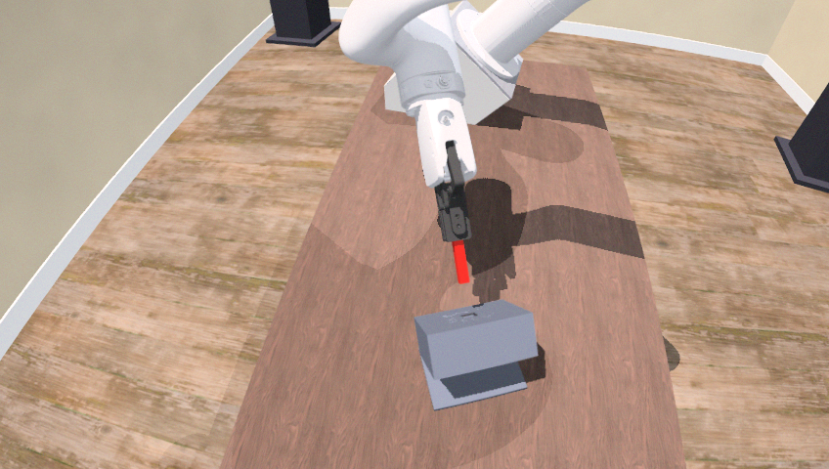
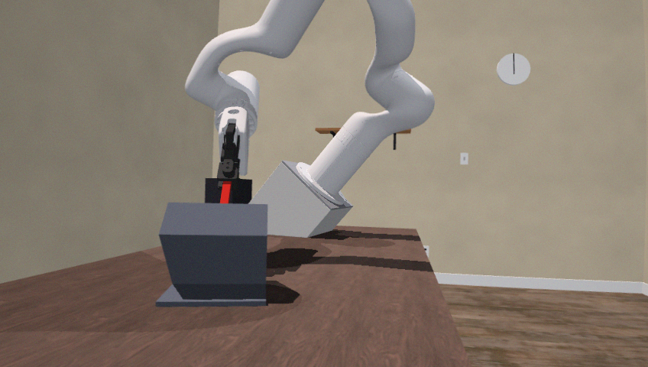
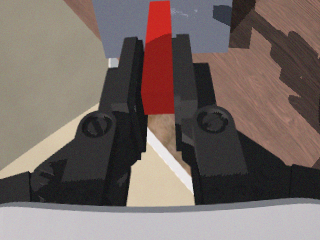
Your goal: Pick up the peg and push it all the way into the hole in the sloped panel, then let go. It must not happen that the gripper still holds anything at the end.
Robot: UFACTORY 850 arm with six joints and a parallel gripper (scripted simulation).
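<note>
Now: the grey base plate 160 mm below my hand, 110 mm ahead of it and 70 mm to the left of it. The rest, counted from my hand: red peg 20 mm below, 20 mm ahead, 10 mm to the left.
</note>
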